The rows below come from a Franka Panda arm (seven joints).
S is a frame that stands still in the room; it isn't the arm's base.
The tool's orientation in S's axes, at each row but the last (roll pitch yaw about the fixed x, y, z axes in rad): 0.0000 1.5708 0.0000; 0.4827 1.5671 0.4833; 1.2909 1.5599 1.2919; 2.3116 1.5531 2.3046; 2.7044 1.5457 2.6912
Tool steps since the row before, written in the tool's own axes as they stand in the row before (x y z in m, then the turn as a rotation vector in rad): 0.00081 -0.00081 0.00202 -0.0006 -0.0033 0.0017; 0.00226 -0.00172 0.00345 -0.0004 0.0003 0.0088; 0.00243 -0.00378 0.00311 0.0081 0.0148 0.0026; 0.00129 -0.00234 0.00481 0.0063 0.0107 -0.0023; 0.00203 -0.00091 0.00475 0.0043 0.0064 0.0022
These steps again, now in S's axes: 0.00202 -0.00081 -0.00081 0.0017 -0.0033 0.0006; 0.00346 -0.00171 -0.00225 0.0088 0.0003 0.0004; 0.00312 -0.00375 -0.00246 0.0026 0.0149 -0.0079; 0.00478 -0.00236 -0.00138 -0.0023 0.0108 -0.0061; 0.00469 -0.00095 -0.00215 0.0022 0.0064 -0.0043
